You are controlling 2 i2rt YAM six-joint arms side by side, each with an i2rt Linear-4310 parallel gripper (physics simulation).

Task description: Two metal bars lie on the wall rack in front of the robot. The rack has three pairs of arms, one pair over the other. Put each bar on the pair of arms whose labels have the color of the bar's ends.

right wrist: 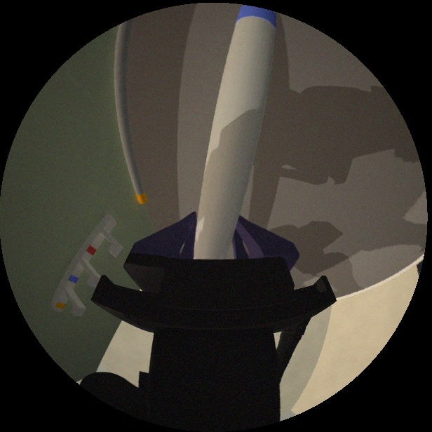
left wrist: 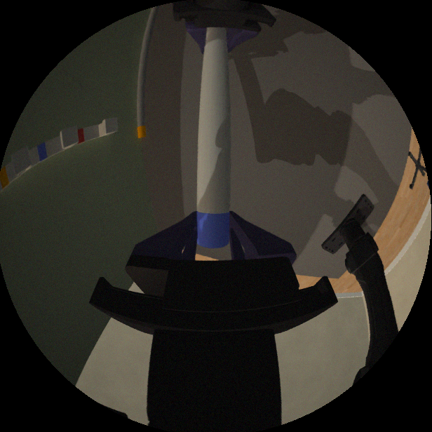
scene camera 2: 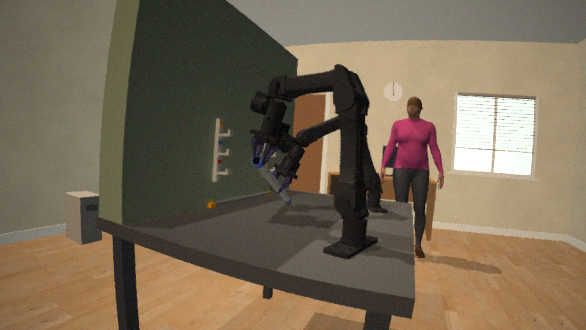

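Visible: a green wall panel (right wrist: 74,172), and a blue-ended bar (right wrist: 237,121), (left wrist: 214,126). My right gripper (right wrist: 213,217), (left wrist: 214,51) is visible too, as is my left gripper (scene camera 2: 258,163), (left wrist: 212,216).
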